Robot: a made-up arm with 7 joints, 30 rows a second.
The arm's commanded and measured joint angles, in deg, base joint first. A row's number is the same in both.
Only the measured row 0 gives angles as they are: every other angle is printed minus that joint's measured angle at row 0.
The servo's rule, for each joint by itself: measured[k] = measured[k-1] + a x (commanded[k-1-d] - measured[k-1]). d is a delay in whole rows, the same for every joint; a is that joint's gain. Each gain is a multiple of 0.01, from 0.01 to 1. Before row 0 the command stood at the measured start. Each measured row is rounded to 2 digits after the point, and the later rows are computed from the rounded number. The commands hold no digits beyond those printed.
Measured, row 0:
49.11, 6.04, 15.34, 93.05, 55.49, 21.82, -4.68
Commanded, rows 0 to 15:
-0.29, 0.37, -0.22, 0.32, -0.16, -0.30, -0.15
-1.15, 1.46, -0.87, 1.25, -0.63, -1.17, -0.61
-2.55, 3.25, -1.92, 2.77, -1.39, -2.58, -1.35
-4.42, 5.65, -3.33, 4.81, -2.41, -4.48, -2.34
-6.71, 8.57, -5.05, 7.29, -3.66, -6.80, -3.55
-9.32, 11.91, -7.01, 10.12, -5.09, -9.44, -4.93
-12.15, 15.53, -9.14, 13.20, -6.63, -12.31, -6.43
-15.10, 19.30, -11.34, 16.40, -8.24, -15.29, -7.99
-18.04, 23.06, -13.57, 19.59, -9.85, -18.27, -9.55
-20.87, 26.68, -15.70, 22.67, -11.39, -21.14, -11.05
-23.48, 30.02, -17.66, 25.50, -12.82, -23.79, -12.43
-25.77, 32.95, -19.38, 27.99, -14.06, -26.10, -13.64
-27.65, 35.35, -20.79, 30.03, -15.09, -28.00, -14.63
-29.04, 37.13, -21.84, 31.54, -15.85, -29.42, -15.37
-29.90, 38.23, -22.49, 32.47, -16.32, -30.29, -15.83
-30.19, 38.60, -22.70, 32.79, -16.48, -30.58, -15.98
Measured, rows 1 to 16:
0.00, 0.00, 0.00, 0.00, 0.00, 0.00, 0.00
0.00, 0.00, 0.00, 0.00, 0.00, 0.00, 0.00
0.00, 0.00, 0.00, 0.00, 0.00, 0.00, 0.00
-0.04, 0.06, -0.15, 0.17, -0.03, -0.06, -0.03
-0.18, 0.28, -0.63, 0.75, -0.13, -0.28, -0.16
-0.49, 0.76, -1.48, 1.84, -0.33, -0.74, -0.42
-1.00, 1.54, -2.70, 3.44, -0.66, -1.49, -0.84
-1.74, 2.66, -4.25, 5.52, -1.14, -2.55, -1.44
-2.73, 4.14, -6.07, 8.00, -1.77, -3.93, -2.21
-3.95, 5.96, -8.10, 10.81, -2.55, -5.61, -3.14
-5.40, 8.09, -10.24, 13.83, -3.46, -7.55, -4.21
-7.04, 10.49, -12.44, 16.94, -4.48, -9.69, -5.38
-8.84, 13.08, -14.59, 20.03, -5.59, -11.98, -6.63
-10.74, 15.79, -16.62, 22.98, -6.75, -14.34, -7.91
-12.69, 18.54, -18.44, 25.69, -7.92, -16.69, -9.17
-14.63, 21.23, -19.99, 28.03, -9.07, -18.95, -10.37
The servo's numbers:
d 3
a 0.13 0.16 0.66 0.54 0.16 0.20 0.22

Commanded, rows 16 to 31:
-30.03, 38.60, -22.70, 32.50, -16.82, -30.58, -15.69
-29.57, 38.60, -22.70, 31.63, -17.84, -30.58, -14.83
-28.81, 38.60, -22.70, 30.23, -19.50, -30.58, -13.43
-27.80, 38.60, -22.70, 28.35, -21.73, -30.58, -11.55
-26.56, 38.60, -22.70, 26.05, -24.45, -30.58, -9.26
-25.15, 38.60, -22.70, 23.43, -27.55, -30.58, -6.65
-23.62, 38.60, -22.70, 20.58, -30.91, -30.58, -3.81
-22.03, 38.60, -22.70, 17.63, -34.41, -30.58, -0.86
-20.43, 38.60, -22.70, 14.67, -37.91, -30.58, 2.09
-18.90, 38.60, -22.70, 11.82, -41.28, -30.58, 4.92
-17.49, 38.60, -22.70, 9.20, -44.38, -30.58, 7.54
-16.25, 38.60, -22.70, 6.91, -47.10, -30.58, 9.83
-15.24, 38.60, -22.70, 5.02, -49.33, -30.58, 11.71
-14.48, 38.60, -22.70, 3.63, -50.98, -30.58, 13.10
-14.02, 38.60, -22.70, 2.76, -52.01, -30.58, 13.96
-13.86, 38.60, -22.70, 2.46, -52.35, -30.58, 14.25
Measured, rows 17 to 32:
-16.50, 23.77, -21.21, 29.93, -10.15, -21.04, -11.47
-18.24, 26.08, -22.05, 31.30, -11.14, -22.89, -12.43
-19.79, 28.08, -22.48, 32.10, -11.99, -24.43, -13.21
-21.12, 29.76, -22.63, 32.32, -12.76, -25.66, -13.76
-22.22, 31.17, -22.68, 31.95, -13.57, -26.64, -14.00
-23.08, 32.36, -22.69, 31.02, -14.52, -27.43, -13.87
-23.69, 33.36, -22.70, 29.58, -15.67, -28.06, -13.36
-24.06, 34.20, -22.70, 27.67, -17.07, -28.56, -12.46
-24.20, 34.90, -22.70, 25.38, -18.75, -28.96, -11.18
-24.12, 35.49, -22.70, 22.79, -20.70, -29.28, -9.56
-23.85, 35.99, -22.70, 20.00, -22.89, -29.54, -7.65
-23.41, 36.41, -22.70, 17.12, -25.29, -29.75, -5.51
-22.82, 36.76, -22.70, 14.26, -27.85, -29.92, -3.22
-22.13, 37.05, -22.70, 11.53, -30.49, -30.05, -0.85
-21.37, 37.30, -22.70, 9.04, -33.15, -30.16, 1.50
-20.57, 37.51, -22.70, 6.87, -35.74, -30.24, 3.75

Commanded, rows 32 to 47:
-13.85, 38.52, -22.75, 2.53, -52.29, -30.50, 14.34
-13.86, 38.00, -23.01, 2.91, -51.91, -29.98, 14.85
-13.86, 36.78, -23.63, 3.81, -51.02, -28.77, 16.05
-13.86, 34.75, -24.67, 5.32, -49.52, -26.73, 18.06
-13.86, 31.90, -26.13, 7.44, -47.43, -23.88, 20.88
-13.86, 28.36, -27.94, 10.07, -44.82, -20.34, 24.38
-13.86, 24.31, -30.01, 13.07, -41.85, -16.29, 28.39
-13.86, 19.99, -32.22, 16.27, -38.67, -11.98, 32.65
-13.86, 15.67, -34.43, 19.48, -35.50, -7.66, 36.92
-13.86, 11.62, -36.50, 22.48, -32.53, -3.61, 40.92
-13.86, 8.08, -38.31, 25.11, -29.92, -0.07, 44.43
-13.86, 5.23, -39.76, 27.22, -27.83, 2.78, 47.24
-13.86, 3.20, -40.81, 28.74, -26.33, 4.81, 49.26
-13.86, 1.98, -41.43, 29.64, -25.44, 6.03, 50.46
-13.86, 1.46, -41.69, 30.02, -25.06, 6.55, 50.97
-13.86, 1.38, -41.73, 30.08, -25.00, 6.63, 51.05
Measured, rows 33 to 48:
-19.78, 37.68, -22.70, 5.12, -38.18, -30.31, 5.81
-19.03, 37.83, -22.70, 3.85, -40.39, -30.36, 7.60
-18.36, 37.95, -22.70, 3.10, -42.30, -30.40, 9.06
-17.77, 38.04, -22.73, 2.79, -43.90, -30.42, 10.22
-17.26, 38.03, -22.91, 2.85, -45.18, -30.33, 11.24
-16.82, 37.83, -23.39, 3.37, -46.11, -30.02, 12.30
-16.44, 37.34, -24.23, 4.42, -46.66, -29.36, 13.57
-16.10, 36.47, -25.48, 6.05, -46.78, -28.26, 15.18
-15.81, 35.17, -27.10, 8.22, -46.47, -26.68, 17.20
-15.56, 33.43, -29.02, 10.84, -45.73, -24.60, 19.66
-15.34, 31.28, -31.13, 13.77, -44.60, -22.08, 22.52
-15.15, 28.78, -33.31, 16.85, -43.14, -19.20, 25.69
-14.98, 26.03, -35.42, 19.89, -41.44, -16.08, 29.04
-14.83, 23.16, -37.33, 22.71, -39.60, -12.88, 32.43
-14.70, 20.29, -38.93, 25.15, -37.72, -9.75, 35.69
-14.59, 17.56, -40.17, 27.09, -35.90, -6.84, 38.68

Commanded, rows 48 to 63:
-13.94, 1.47, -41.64, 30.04, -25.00, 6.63, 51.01
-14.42, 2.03, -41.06, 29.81, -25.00, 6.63, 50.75
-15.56, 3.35, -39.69, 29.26, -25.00, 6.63, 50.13
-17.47, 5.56, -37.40, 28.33, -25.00, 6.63, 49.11
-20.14, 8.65, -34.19, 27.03, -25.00, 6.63, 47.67
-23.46, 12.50, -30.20, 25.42, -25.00, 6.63, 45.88
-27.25, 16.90, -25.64, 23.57, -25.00, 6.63, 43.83
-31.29, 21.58, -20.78, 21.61, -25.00, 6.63, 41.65
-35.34, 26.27, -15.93, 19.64, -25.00, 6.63, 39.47
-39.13, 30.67, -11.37, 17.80, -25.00, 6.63, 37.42
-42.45, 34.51, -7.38, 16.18, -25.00, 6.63, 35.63
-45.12, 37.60, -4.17, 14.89, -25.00, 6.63, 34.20
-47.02, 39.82, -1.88, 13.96, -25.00, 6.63, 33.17
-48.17, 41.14, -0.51, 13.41, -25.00, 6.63, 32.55
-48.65, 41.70, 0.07, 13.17, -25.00, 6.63, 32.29
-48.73, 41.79, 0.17, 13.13, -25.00, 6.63, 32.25
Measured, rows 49 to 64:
-14.50, 15.07, -41.00, 28.47, -34.23, -4.27, 41.27
-14.42, 12.89, -41.46, 29.31, -32.76, -2.11, 43.40
-14.35, 11.05, -41.64, 29.73, -31.52, -0.36, 45.08
-14.30, 9.52, -41.64, 29.90, -30.48, 1.04, 46.38
-14.32, 8.32, -41.26, 29.85, -29.60, 2.16, 47.34
-14.48, 7.52, -40.22, 29.53, -28.86, 3.05, 47.95
-14.87, 7.21, -38.36, 28.88, -28.24, 3.77, 48.21
-15.56, 7.44, -35.61, 27.88, -27.72, 4.34, 48.09
-16.59, 8.25, -32.04, 26.55, -27.28, 4.80, 47.60
-17.98, 9.63, -27.82, 24.94, -26.92, 5.17, 46.77
-19.71, 11.54, -23.17, 23.14, -26.61, 5.46, 45.64
-21.74, 13.90, -18.39, 21.25, -26.35, 5.69, 44.28
-24.00, 16.58, -13.76, 19.39, -26.13, 5.88, 42.77
-26.40, 19.45, -9.55, 17.66, -25.95, 6.03, 41.20
-28.83, 22.35, -6.00, 16.16, -25.80, 6.15, 39.66
-31.19, 25.15, -3.28, 14.97, -25.67, 6.25, 38.23

